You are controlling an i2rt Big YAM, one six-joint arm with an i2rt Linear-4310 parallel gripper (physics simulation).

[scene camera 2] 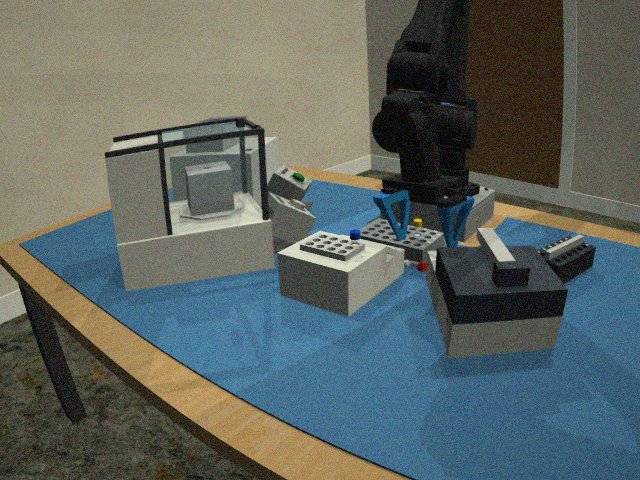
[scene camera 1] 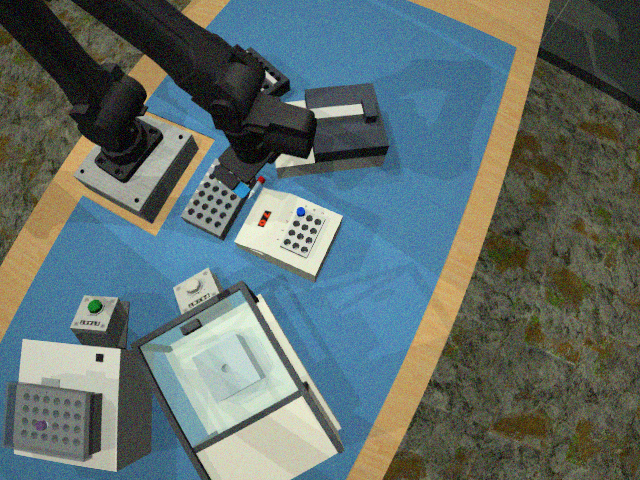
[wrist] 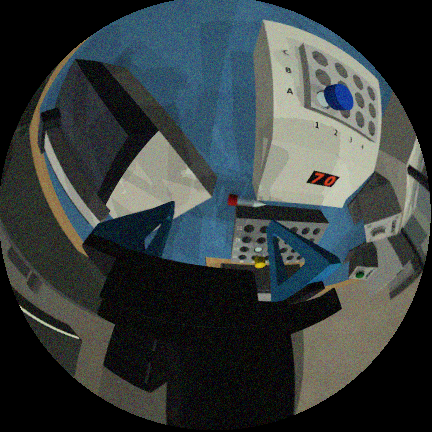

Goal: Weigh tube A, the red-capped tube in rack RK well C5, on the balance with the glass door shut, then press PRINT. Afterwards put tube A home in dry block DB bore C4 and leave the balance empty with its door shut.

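Places are measured from the arm's base along level axes (x back, y right, z up), in millimetres.
Pixels of known places: gripper, between the fingertips: (scene camera 2: pixel 426 245) (scene camera 1: pixel 262 169) (wrist: pixel 224 216); arm's base, origin of its link: (scene camera 2: pixel 445 189) (scene camera 1: pixel 130 150).
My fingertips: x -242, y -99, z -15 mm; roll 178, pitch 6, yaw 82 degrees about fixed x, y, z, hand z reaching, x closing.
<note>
For each thing: its top centre in the pictures, then the offset to it from my fingertips. "spot": a spot on its surface instead.
- Tube A, centre of its top: (wrist: pixel 247 205) (scene camera 2: pixel 412 259) (scene camera 1: pixel 255 186) dx +3, dy +25, dz -30 mm
- rack RK, centre of its top: (wrist: pixel 279 245) (scene camera 2: pixel 399 233) (scene camera 1: pixel 217 195) dx +48, dy +80, dz -14 mm
- white dry block, centre of its top: (wrist: pixel 351 132) (scene camera 2: pixel 344 237) (scene camera 1: pixel 287 225) dx -99, dy +73, dz +26 mm
- blue-capped tube, centre of its top: (wrist: pixel 344 96) (scene camera 2: pixel 355 231) (scene camera 1: pixel 300 210) dx -109, dy +46, dz +44 mm
- balance, centre of its top: (scene camera 1: pixel 211 367) (scene camera 2: pixel 206 122) dx -149, dy +305, dz +179 mm
- dark-lidded white device, centre of its top: (wrist: pixel 61 185) (scene camera 2: pixel 494 239) (scene camera 1: pixel 326 111) dx -52, dy -131, dz +58 mm
- yellow-capped tube, centre of its top: (wrist: pixel 259 264) (scene camera 2: pixel 417 220) dx +60, dy +53, dz +11 mm
- green button, a spot on its surface: (scene camera 1: pixel 94 306) spot: dx +106, dy +362, dz +27 mm
- small black rack, centre of its top: (scene camera 2: pixel 565 243) (scene camera 1: pixel 257 66) dx +145, dy -190, dz +4 mm
Tube A (scene camera 1: pixel 257 187) (scene camera 2: pixel 422 266) (wrist: pixel 244 202), red-capped, lies on its side in the gap between rack RK (scene camera 1: pixel 206 229) (scene camera 2: pixel 413 251) (wrist: pixel 280 214) and the white dry block (scene camera 1: pixel 279 266) (scene camera 2: pixel 315 284) (wrist: pixel 264 130). My gripper (scene camera 2: pixel 426 241) (wrist: pixel 224 216) is open and empty, above the tube and the rack's edge; the red cap shows between its fingertips in the wrist view. The dry block holds a blue-capped tube (scene camera 1: pixel 300 211) (scene camera 2: pixel 355 234) (wrist: pixel 339 97) in A1. The balance (scene camera 1: pixel 268 444) (scene camera 2: pixel 196 260) has a grey block inside; I cannot tell its door's state.
A dark-lidded white device (scene camera 1: pixel 351 142) (scene camera 2: pixel 504 338) (wrist: pixel 165 177) stands close beside the gripper. A yellow-capped tube (scene camera 2: pixel 417 222) (wrist: pixel 260 262) stands in rack RK. Boxes with a white button (scene camera 1: pixel 193 285) and a green button (scene camera 1: pixel 94 306) stand near the balance. A small black rack (scene camera 2: pixel 573 260) is beyond the device.
</note>
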